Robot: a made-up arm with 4 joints.
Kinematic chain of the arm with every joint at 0, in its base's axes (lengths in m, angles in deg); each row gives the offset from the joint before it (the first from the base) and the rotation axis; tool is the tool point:
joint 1: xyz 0 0 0.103 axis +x
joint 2: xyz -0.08 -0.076 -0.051 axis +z
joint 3: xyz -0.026 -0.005 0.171 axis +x
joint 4: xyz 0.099 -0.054 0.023 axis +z
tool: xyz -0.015 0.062 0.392
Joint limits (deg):
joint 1: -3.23..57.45
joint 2: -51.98..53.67
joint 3: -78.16..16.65
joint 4: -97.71..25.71
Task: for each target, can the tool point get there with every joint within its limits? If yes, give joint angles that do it. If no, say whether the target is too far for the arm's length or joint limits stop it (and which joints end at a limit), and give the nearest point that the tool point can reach.
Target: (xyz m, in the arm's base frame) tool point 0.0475 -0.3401 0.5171
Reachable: yes | joints 35.91 7.48 -8.45 -81.32
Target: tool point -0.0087 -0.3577 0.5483
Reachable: yes | joints 15.74 -27.73 8.80 -80.77
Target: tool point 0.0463 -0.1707 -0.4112
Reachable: no: joint limits stop it (at a limit: joint 1, joint 3, joint 4) | nearest point -0.0211 -0.5784 0.1336 | short by 0.684 m
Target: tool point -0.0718 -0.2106 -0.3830
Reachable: no: joint limits stop it (at a limit: joint 1, joint 3, joint 4) | nearest point -0.0760 -0.5827 0.1268 | short by 0.631 m
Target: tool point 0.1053 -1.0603 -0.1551
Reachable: no: too far | nearest point -0.0252 -0.5790 0.1327 | short by 0.576 m
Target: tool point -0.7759 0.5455 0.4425
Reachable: no: too far | nearest point -0.3559 0.2293 0.3189 | short by 0.540 m
